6 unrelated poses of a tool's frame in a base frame.
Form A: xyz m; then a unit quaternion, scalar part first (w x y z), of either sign.
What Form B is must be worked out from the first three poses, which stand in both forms.
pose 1, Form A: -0.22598, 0.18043, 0.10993, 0.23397, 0.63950, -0.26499, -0.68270
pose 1, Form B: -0.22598, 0.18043, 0.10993, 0.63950, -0.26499, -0.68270, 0.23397
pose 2, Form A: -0.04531, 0.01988, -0.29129, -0.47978, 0.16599, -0.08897, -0.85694
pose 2, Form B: -0.04531, 0.01988, -0.29129, -0.16599, 0.08897, 0.85694, 0.47978
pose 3, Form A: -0.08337, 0.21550, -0.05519, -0.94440, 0.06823, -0.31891, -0.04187
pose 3, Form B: -0.08337, 0.21550, -0.05519, -0.06823, 0.31891, 0.04187, 0.94440
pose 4, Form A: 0.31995, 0.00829, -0.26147, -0.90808, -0.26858, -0.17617, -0.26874
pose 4, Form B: 0.31995, 0.00829, -0.26147, 0.26858, 0.17617, 0.26874, 0.90808
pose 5, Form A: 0.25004, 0.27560, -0.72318, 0.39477, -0.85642, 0.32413, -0.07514
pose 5, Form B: 0.25004, 0.27560, -0.72318, -0.85642, 0.32413, -0.07514, 0.39477
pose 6, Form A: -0.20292, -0.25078, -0.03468, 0.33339, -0.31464, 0.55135, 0.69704
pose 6, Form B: -0.20292, -0.25078, -0.03468, -0.31464, 0.55135, 0.69704, 0.33339
